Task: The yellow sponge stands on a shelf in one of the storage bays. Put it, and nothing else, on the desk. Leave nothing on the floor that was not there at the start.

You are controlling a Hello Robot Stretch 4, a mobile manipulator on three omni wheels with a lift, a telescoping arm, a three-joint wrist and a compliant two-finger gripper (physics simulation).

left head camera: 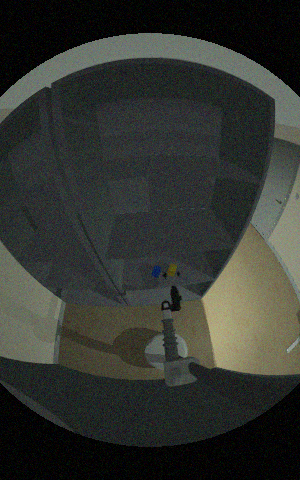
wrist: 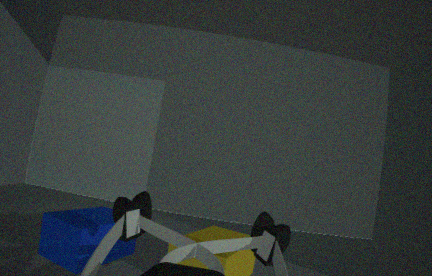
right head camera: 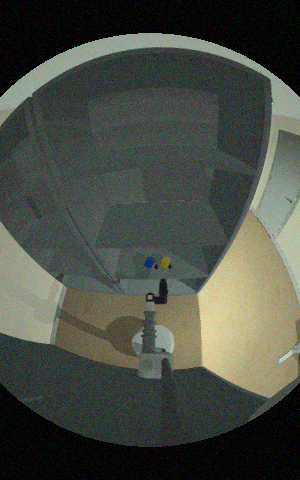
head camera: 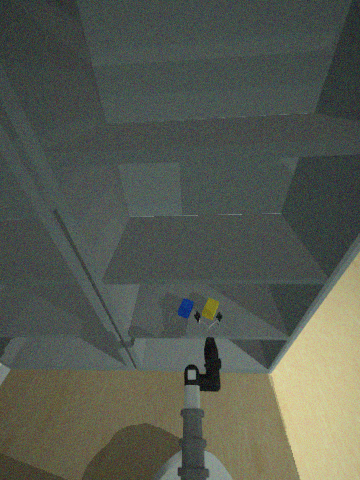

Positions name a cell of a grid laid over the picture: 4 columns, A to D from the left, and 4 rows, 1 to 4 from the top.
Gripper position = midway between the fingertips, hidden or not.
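The wrist camera's showing me my gripper (wrist: B4), and there's a blue block (wrist: A4) in that view as well.
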